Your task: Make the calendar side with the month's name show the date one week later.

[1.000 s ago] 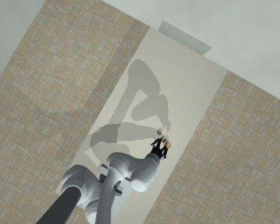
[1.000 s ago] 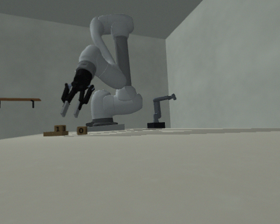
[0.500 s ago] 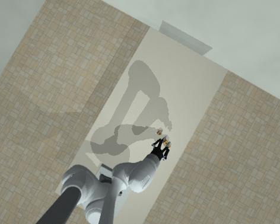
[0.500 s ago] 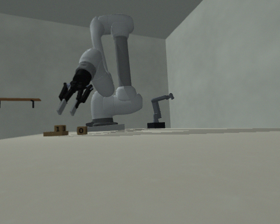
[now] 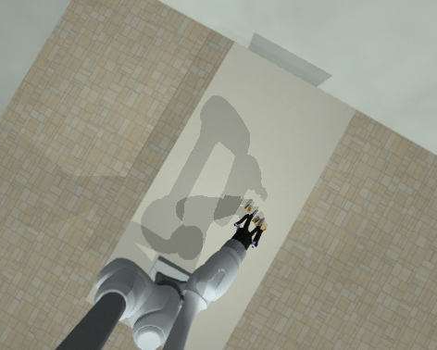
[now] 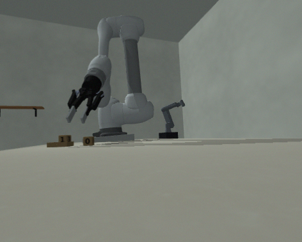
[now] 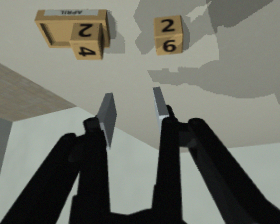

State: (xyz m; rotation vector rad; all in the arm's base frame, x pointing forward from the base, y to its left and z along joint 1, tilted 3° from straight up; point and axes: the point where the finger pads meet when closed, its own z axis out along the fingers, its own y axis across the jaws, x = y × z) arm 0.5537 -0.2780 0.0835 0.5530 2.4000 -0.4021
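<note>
Right now my hand is 20 mm short of the wooden cube, 30 mm to the right of it and 100 mm above it. The rest, counted from my hand: tray 40 mm behind, 60 mm to the right, 110 mm below.
</note>
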